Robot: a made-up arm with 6 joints.
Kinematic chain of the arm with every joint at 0, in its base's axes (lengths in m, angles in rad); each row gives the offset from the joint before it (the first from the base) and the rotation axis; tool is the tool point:
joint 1: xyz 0 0 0.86 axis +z
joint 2: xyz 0.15 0 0 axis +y
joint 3: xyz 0 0 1 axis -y
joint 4: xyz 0 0 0.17 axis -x
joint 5: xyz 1.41 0 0 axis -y
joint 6: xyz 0.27 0 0 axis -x
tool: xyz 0 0 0
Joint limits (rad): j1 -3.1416..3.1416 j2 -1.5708..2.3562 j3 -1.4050..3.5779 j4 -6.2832..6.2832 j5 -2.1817..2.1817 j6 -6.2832..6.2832
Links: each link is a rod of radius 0.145 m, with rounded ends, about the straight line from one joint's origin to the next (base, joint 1, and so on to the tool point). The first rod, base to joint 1, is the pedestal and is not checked.
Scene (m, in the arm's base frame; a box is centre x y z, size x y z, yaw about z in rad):
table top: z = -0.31
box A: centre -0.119 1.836 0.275 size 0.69 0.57 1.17 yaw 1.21
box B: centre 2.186 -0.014 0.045 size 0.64 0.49 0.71 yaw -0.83
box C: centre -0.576 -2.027 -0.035 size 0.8 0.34 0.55 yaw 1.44
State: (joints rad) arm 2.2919 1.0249 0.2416 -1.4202 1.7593 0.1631
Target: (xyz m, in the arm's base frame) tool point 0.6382 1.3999 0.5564
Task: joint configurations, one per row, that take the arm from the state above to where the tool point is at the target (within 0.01 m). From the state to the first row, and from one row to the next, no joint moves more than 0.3 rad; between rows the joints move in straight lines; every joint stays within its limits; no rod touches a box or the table.
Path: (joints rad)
1: 2.0295 0.8442 0.2722 -1.2270 1.8637 0.1282
2: 1.7672 0.6636 0.3028 -1.0339 1.9682 0.0933
3: 1.5048 0.4829 0.3335 -0.8407 2.0726 0.0584
4: 1.3655 0.6913 0.1568 -0.9477 1.9218 0.0183
5: 1.2261 0.8997 -0.0198 -1.0546 1.7709 -0.0218
6: 1.0868 1.1082 -0.1964 -1.1615 1.6200 -0.0620
7: 1.1975 0.8853 -0.3144 -1.3691 1.7743 0.0506
8: 1.3082 0.6625 -0.4323 -1.5767 1.9286 0.1631

